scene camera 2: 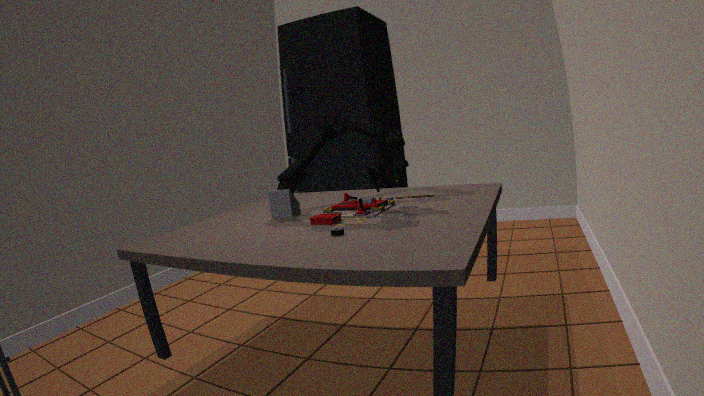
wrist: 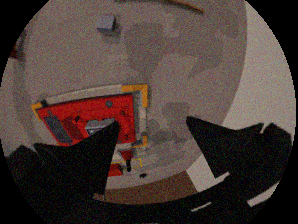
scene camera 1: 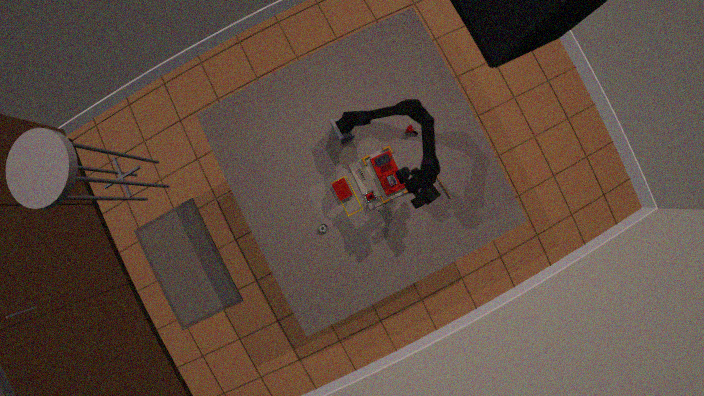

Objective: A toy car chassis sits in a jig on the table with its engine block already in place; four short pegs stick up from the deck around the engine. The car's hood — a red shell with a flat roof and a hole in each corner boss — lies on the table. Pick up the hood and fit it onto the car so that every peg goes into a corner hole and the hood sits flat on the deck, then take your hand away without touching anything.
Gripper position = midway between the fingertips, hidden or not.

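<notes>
Through scene camera 1 I can see a jig [scene camera 1: 362, 170]. Scene camera 2 gives me my own gripper [scene camera 2: 389, 189], which is open and holds nothing. In the wrist view I find the jig [wrist: 139, 91] again, together with my gripper [wrist: 154, 122].
</notes>
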